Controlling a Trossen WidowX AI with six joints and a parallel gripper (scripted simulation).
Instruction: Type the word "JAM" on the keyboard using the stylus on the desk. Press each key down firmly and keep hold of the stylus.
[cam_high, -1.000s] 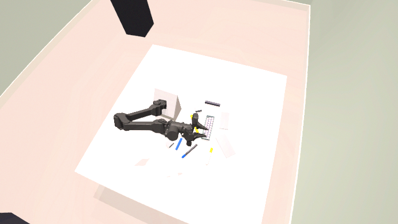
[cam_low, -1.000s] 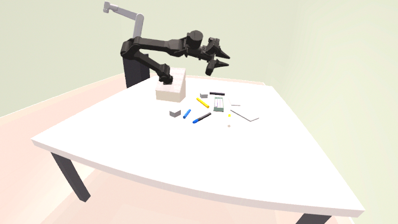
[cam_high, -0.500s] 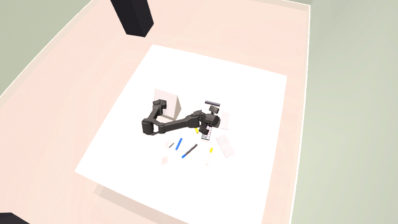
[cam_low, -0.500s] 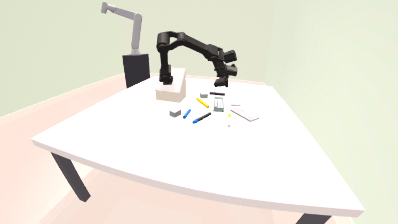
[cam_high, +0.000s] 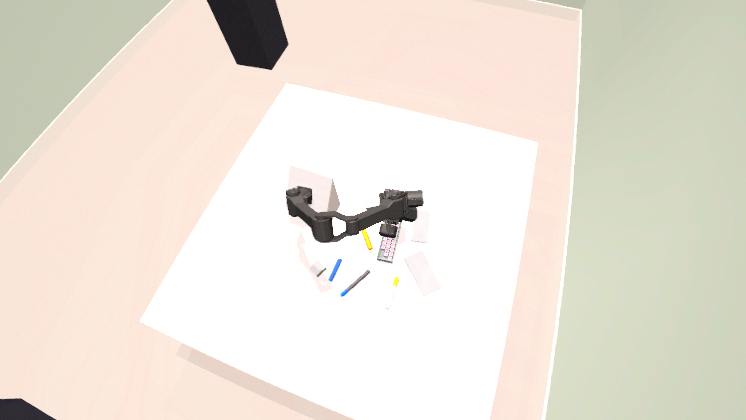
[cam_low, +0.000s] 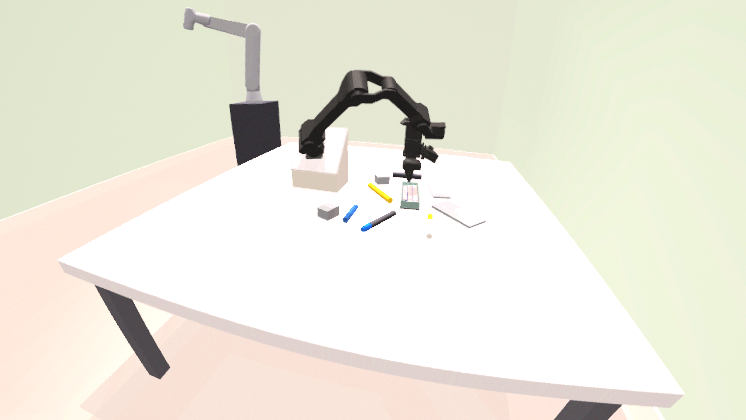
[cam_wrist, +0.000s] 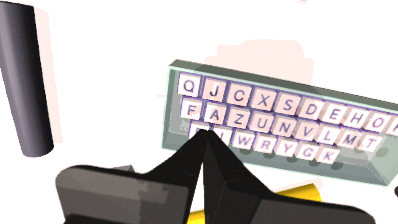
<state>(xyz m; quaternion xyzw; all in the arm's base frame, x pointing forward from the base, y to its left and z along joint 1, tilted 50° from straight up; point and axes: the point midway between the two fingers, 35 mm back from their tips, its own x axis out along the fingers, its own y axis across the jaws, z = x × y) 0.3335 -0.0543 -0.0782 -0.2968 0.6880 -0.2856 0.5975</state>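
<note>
My gripper tip is 15 cm past the blue stylus, 21 cm to the left of it and 3 cm above it. From my gripper tip the other things lie so: grey block 11 cm behind, 7 cm to the left, 2 cm below; then yellow marker 10 cm behind, 6 cm to the right, 3 cm below; then black bar 1 cm behind, 14 cm to the left, 3 cm below.
</note>
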